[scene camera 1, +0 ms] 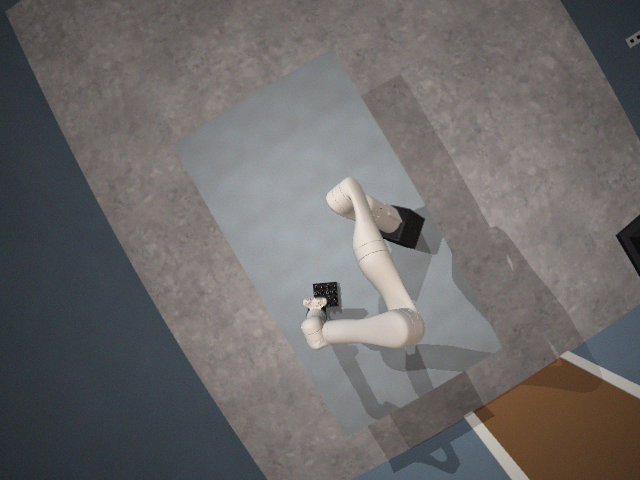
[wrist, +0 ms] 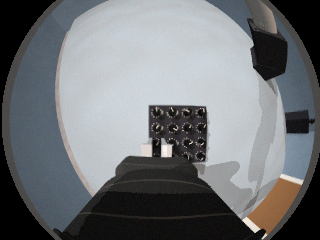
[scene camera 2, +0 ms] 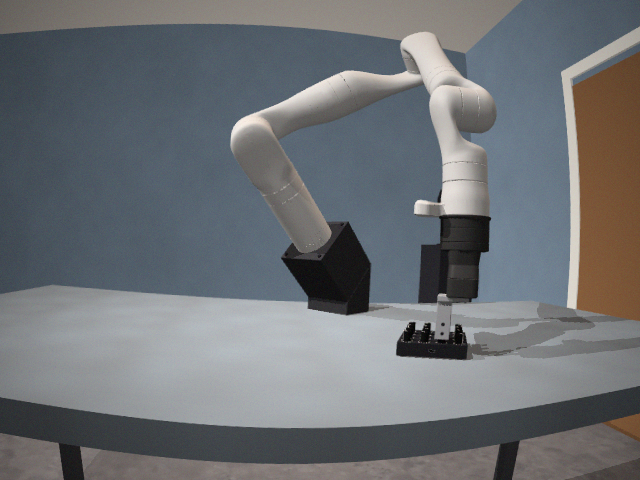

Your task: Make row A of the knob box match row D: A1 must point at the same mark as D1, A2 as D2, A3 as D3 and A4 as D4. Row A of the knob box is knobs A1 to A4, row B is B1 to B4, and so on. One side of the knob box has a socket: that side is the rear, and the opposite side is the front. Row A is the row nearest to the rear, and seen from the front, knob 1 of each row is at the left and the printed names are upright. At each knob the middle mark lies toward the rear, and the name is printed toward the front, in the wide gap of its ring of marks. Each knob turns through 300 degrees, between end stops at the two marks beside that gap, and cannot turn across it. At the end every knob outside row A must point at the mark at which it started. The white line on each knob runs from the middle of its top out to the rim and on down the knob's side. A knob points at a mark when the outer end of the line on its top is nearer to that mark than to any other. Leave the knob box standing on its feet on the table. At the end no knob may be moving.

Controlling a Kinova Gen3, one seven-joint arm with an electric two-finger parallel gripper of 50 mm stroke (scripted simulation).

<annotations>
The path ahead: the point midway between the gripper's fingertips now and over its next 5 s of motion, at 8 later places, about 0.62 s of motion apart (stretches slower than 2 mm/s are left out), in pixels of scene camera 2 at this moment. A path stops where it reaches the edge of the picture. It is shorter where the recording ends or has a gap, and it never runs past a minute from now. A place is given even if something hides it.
My gripper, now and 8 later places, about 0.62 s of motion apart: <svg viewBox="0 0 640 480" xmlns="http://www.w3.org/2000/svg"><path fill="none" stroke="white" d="M441 338L440 323L443 313L444 300L445 303L445 316L443 327L443 331L442 337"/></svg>
</annotations>
